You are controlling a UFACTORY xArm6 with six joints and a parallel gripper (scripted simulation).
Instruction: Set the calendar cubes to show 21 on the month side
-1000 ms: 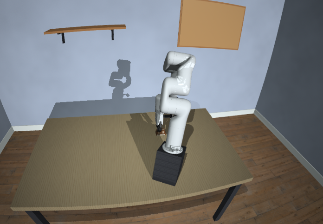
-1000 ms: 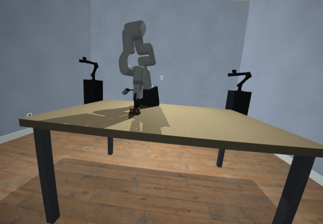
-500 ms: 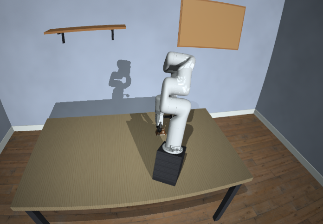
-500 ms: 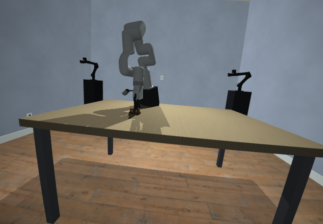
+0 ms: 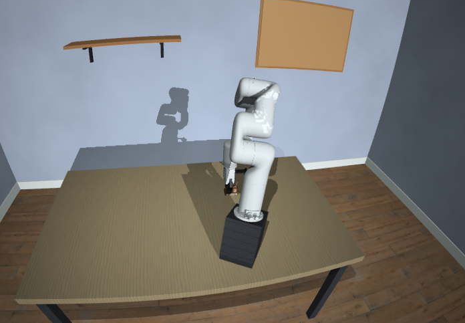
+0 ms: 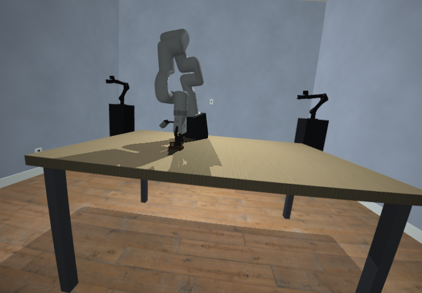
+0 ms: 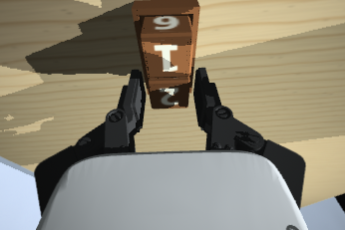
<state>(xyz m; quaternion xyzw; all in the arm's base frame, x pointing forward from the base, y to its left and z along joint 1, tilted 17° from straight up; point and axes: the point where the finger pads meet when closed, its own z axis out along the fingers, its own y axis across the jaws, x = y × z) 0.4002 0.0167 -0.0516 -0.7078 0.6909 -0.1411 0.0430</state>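
My hand is 20 mm to the left of the brown wooden tray and 30 mm above it.
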